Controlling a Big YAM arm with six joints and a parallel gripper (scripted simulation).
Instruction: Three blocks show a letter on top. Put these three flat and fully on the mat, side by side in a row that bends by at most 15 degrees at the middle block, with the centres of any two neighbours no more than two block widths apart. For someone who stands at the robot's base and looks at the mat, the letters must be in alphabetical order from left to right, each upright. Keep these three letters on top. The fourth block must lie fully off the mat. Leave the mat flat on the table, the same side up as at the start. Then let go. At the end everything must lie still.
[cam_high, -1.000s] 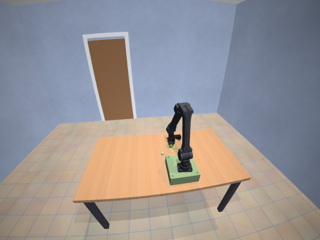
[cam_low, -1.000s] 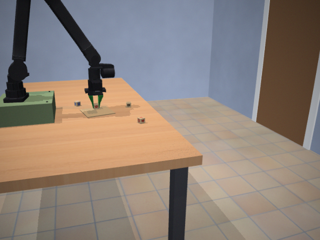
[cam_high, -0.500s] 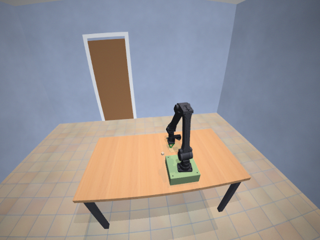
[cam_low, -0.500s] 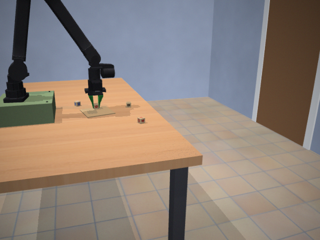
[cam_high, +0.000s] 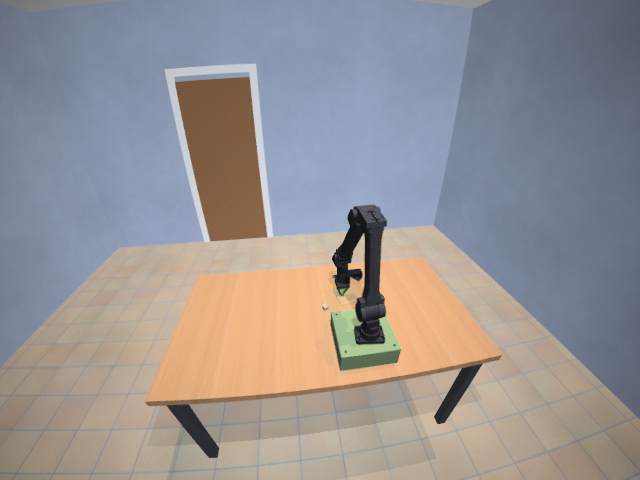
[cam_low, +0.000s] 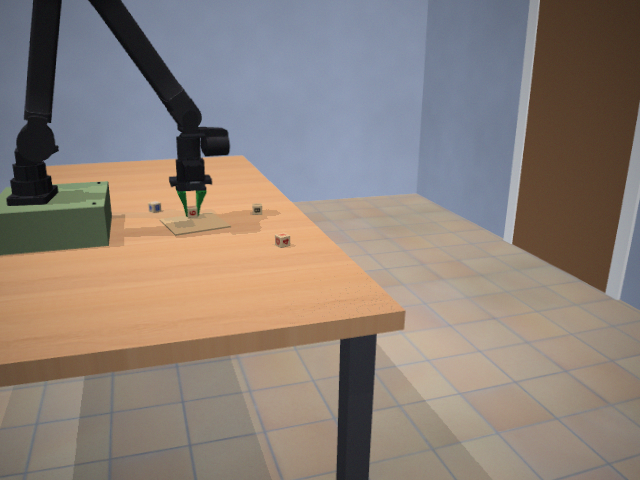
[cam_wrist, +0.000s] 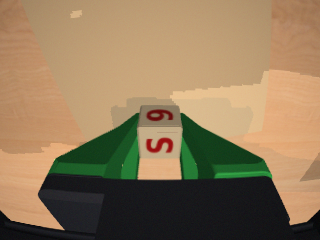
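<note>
The tan mat lies 10 mm ahead of my hand, 40 mm to the right of it and 20 mm below it.
</note>
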